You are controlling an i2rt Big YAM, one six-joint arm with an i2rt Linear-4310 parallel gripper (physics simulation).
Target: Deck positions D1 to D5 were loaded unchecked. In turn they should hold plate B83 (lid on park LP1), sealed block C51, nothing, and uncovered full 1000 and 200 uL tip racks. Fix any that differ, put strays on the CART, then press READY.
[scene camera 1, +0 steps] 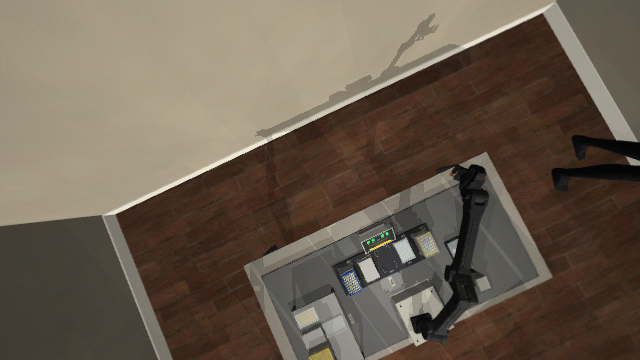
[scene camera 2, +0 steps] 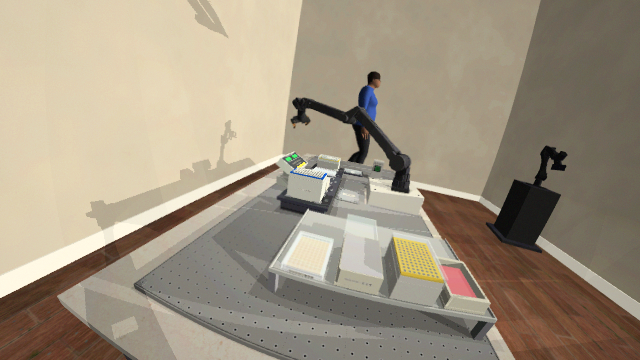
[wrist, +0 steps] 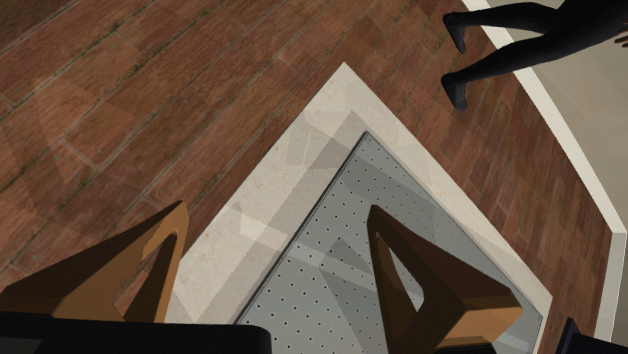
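Where they show: gripper, fingertip midpoint: [scene camera 2: 299, 126] [wrist: 279, 212]; arm's base at its link origin: [scene camera 1: 421, 322] [scene camera 2: 399, 188].
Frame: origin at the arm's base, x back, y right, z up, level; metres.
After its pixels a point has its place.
My gripper [scene camera 1: 469, 175] @[x -0.803, y 0.411, z 0.177 m] [scene camera 2: 300, 125] @[x -0.803, y 0.411, z 0.177 m] [wrist: 279, 212] @[x -0.803, y 0.411, z 0.177 m] is open and empty, high above the table's far right corner. The dark deck holds a blue-rimmed tip rack [scene camera 1: 351, 281] @[x -0.366, y -0.334, z 0.071 m] [scene camera 2: 307, 186] @[x -0.338, y -0.377, z 0.027 m] at its left end, then a white block or box [scene camera 1: 369, 270] @[x -0.374, y -0.213, z 0.014 m], a bare dark position [scene camera 1: 386, 260] @[x -0.386, y -0.091, z -0.028 m], a pale plate-like item [scene camera 1: 404, 249] @[x -0.426, y 0.030, z -0.015 m] and a yellow-edged tip rack [scene camera 1: 427, 243] @[x -0.446, y 0.150, z 0.043 m] [scene camera 2: 329, 160] @[x -0.424, y 0.111, z 0.030 m]. Labels are too small to read. The control panel [scene camera 1: 378, 241] @[x -0.530, y -0.118, z 0.038 m] [scene camera 2: 294, 161] @[x -0.530, y -0.131, z 0.038 m] shows green lights and a yellow strip. A clear flat piece [scene camera 1: 392, 282] @[x -0.227, y -0.086, z -0.071 m] [scene camera 2: 350, 195] @[x -0.225, y -0.089, z -0.072 m] lies in front of the deck.
A raised grey shelf holds a peach-welled plate [scene camera 1: 306, 317] @[x -0.199, y -0.653, z -0.003 m] [scene camera 2: 307, 254] @[x -0.194, y -0.671, z -0.002 m], a white box [scene camera 2: 360, 262] @[x -0.086, y -0.667, z 0.023 m], a clear cover [scene camera 2: 362, 226] @[x -0.110, y -0.495, z 0.006 m], a yellow rack [scene camera 1: 321, 354] @[x -0.013, y -0.611, z 0.052 m] [scene camera 2: 417, 257] @[x 0.017, y -0.635, z 0.051 m] and a tray with a pink bottom [scene camera 2: 459, 281] @[x 0.138, y -0.591, z -0.005 m]. My arm passes over a dark-framed tray [scene camera 1: 452, 246] @[x -0.347, y 0.337, z -0.061 m]. A person stands beyond the table.
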